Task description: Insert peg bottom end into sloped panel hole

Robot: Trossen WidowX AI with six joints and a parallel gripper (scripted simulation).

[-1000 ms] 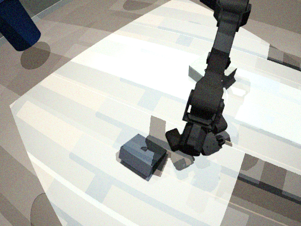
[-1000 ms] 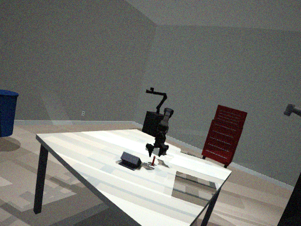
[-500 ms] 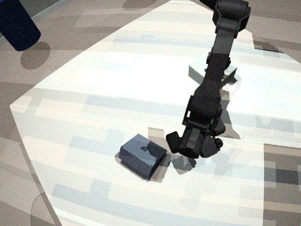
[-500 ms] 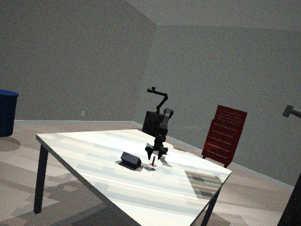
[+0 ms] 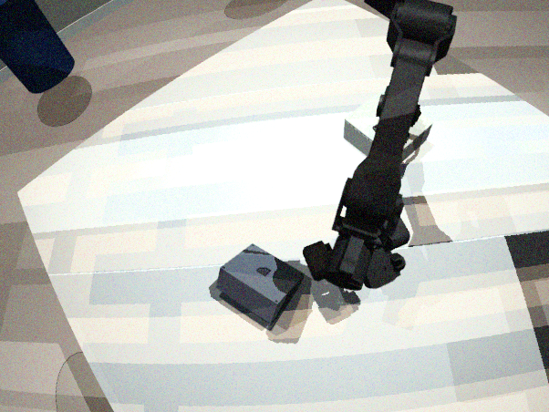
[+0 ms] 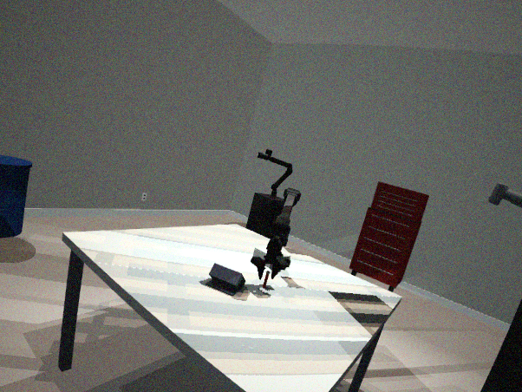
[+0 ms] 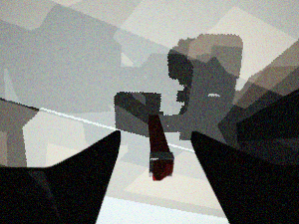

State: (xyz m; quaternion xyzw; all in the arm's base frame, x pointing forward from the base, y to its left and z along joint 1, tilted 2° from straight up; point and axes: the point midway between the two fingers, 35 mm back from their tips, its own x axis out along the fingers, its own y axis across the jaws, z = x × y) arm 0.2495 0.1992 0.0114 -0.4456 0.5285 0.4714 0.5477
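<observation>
The red peg lies 20 mm above my gripper tip. From my gripper tip the other things lie so: sloped panel 180 mm ahead, 60 mm to the right.
</observation>
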